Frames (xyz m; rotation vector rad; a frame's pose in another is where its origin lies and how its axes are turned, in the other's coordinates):
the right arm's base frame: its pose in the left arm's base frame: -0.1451 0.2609 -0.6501 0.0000 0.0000 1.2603
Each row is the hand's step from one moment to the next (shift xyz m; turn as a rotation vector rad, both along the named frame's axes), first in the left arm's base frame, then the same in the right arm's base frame.
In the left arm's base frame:
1: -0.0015 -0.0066 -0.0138 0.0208 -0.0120 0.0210
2: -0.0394 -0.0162 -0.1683 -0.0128 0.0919 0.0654
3: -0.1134 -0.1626 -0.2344 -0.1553 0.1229 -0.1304
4: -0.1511 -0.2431 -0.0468 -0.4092 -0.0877 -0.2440
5: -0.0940 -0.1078 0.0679 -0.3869 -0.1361 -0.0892
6: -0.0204 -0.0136 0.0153 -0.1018 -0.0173 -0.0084
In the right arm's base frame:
1: -0.0067 -0.0006 -0.0138 -0.0051 -0.0235 0.0210
2: -0.0275 0.0326 -0.1683 0.0836 0.0403 0.0654
3: -0.1895 0.0583 -0.2344 0.0696 0.1854 -0.1304
4: -0.2776 0.0696 -0.0468 -0.2085 0.3628 -0.2440
5: -0.1314 0.0566 0.0679 -0.2478 0.3268 -0.0892
6: -0.0192 0.0153 0.0153 -0.0476 0.0916 -0.0084

